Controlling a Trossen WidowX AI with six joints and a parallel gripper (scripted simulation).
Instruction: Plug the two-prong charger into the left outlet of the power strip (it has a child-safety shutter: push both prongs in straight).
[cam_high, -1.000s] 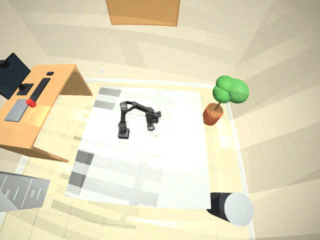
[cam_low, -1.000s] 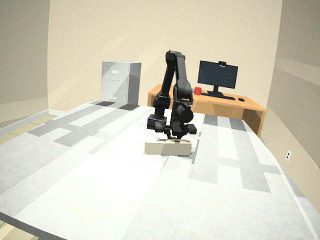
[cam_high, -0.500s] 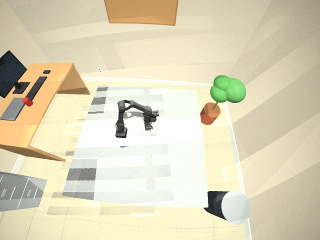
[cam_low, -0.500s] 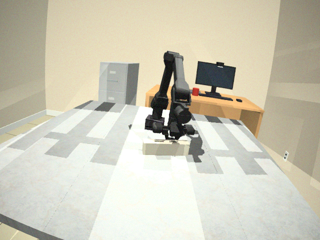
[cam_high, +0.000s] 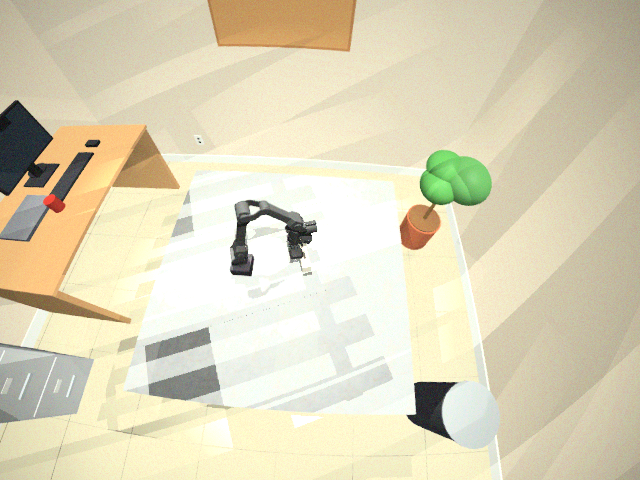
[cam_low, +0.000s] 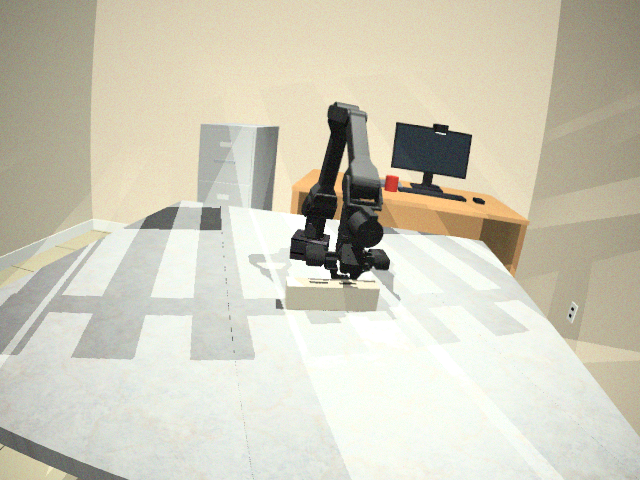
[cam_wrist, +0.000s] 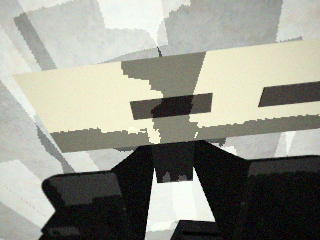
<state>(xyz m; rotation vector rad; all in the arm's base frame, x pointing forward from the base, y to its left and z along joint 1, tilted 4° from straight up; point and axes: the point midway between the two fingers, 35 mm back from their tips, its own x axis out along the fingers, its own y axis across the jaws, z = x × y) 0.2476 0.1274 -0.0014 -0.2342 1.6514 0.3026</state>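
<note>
Right now my gripper tip is 2 cm short of the two-prong charger, 1 cm to the right of it and 1 cm below it.
</note>
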